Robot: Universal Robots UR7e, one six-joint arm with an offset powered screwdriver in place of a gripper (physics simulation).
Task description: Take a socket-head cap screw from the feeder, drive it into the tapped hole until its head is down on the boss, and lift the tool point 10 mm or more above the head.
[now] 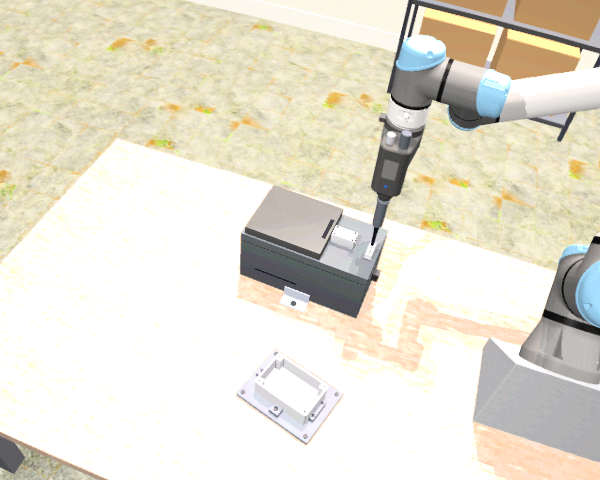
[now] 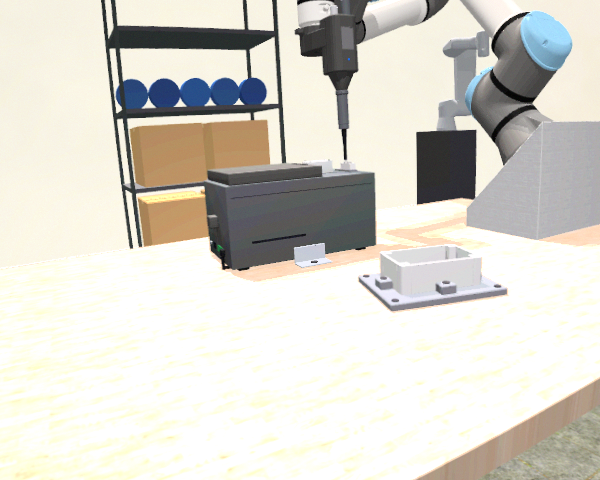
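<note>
The dark screw feeder (image 1: 305,272) (image 2: 300,215) stands on the table. A small white pick-up block (image 1: 369,252) (image 2: 348,166) sits on its top at the right end. My screwdriver (image 1: 372,243) (image 2: 345,159) points down, its thin bit's tip at this block, touching or just above it. No screw can be made out at the tip, so whether it holds one is hidden or too small to tell. A pale open-topped housing (image 1: 287,392) (image 2: 425,276) stands on a grey plate (image 1: 261,406) (image 2: 417,300). A small boss with a hole (image 1: 275,409) (image 2: 445,287) stands beside the housing wall.
A white block (image 1: 344,236) (image 2: 319,165) and a raised brown-grey lid (image 1: 295,220) (image 2: 265,172) are on the feeder. A small angled bracket (image 1: 295,299) (image 2: 310,254) lies at its front. The grey arm pedestal (image 1: 540,410) (image 2: 560,185) stands at the right.
</note>
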